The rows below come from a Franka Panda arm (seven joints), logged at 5 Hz.
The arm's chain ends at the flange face. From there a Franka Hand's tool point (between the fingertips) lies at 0.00 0.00 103.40 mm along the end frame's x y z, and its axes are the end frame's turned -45 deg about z.
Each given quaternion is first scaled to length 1.
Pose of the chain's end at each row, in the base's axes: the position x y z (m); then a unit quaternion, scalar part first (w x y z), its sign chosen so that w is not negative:
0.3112 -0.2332 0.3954 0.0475 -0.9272 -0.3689 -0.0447
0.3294 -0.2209 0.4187 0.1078 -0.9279 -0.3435 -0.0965
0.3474 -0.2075 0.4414 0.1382 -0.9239 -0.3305 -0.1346
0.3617 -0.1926 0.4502 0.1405 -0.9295 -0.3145 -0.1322
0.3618 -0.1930 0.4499 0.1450 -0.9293 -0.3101 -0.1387
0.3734 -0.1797 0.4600 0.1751 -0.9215 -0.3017 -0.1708
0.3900 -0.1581 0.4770 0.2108 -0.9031 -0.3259 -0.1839
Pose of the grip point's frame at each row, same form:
0.3161 -0.2207 0.2929 0.0268 -0.7154 -0.6956 -0.0595
0.3403 -0.1934 0.3196 0.0627 -0.7258 -0.6725 -0.1304
0.3637 -0.1719 0.3457 0.0762 -0.7271 -0.6589 -0.1772
0.3780 -0.1570 0.3545 0.0792 -0.7384 -0.6462 -0.1759
0.3792 -0.1562 0.3548 0.0809 -0.7399 -0.6421 -0.1836
0.3950 -0.1357 0.3690 0.0964 -0.7359 -0.6314 -0.2248
0.4101 -0.1063 0.3898 0.1244 -0.7096 -0.6467 -0.2506

